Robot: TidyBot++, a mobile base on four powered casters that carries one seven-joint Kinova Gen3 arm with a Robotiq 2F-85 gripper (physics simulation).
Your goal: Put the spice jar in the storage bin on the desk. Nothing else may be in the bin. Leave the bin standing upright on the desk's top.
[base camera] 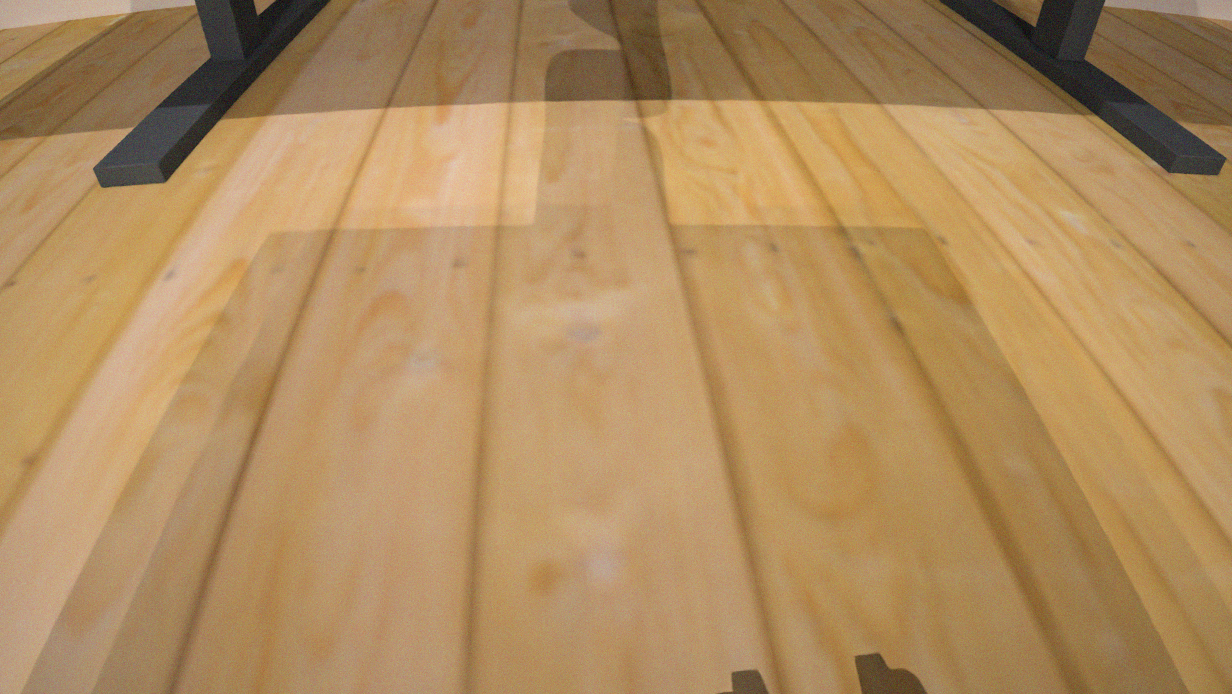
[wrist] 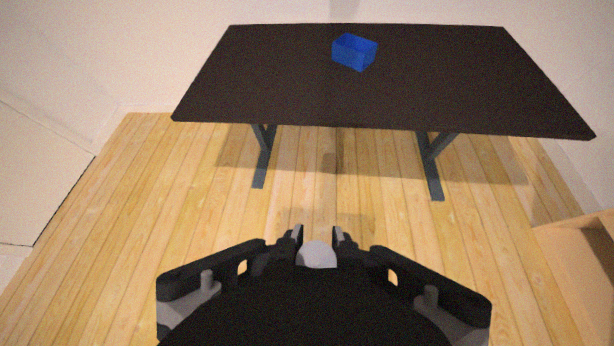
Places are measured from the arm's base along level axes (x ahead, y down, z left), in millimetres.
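Pixels of known places: gripper, fingertip midpoint: [wrist: 317, 236].
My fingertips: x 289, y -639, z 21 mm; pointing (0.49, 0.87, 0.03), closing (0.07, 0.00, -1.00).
Observation:
Ahead of a thing's pixels: the offset from my fingertips to its top centre. Level surfaces: height alone.
My gripper [wrist: 317, 236] is shut on the spice jar {dx -24, dy -45, dz -2 mm} [wrist: 316, 254], whose pale grey rounded top shows between the fingers in the wrist view; the rest of the jar is hidden behind the gripper's body. The blue storage bin {dx +836, dy +240, dz -73 mm} [wrist: 354, 52] stands upright towards the back of the dark desk {dy +315 mm} [wrist: 280, 95], a little right of the middle in the wrist view. The bin's inner floor is mostly hidden by its walls. My gripper is in front of the desk, apart from the bin. In the base camera view the desk's legs [base camera: 206, 99] show at the upper left and upper right.
A light wooden shelf unit [wrist: 565, 250] stands at the right edge of the wrist view. A wall rises behind the desk, and a pale door or panel [wrist: 40, 175] is at the left. The desk's dark feet [wrist: 259, 175] [base camera: 1129, 120] reach forward over the plank floor {dy +1035 mm} [base camera: 594, 448].

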